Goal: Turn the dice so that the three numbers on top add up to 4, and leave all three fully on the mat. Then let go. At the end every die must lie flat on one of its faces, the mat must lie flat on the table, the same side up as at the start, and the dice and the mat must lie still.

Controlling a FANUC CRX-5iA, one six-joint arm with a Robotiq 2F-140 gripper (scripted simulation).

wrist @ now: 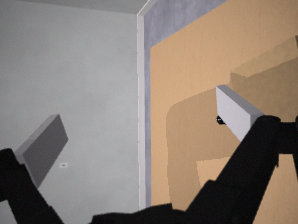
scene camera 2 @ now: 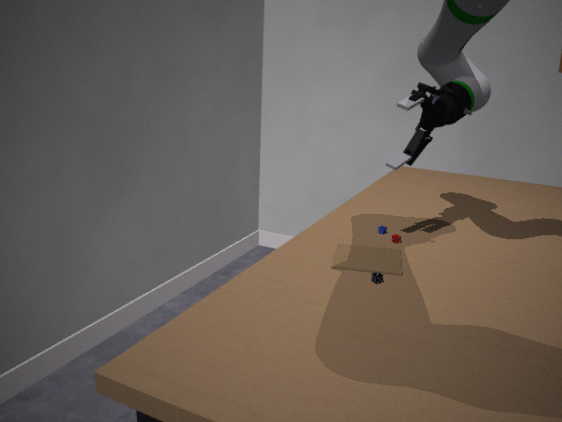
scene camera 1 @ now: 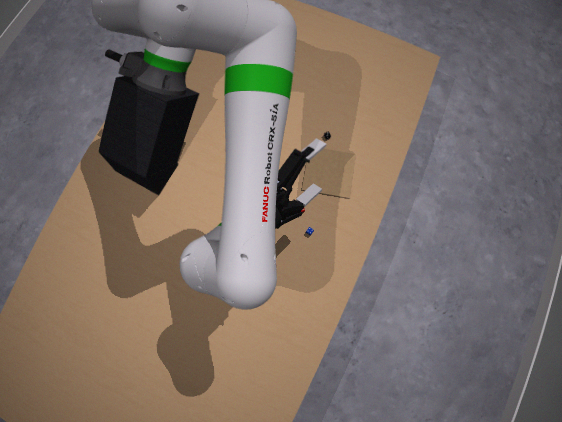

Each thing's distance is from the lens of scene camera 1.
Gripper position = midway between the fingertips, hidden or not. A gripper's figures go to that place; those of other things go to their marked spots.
my gripper [scene camera 1: 319, 165]: 103 cm
tan mat [scene camera 1: 331, 170]: 130 cm
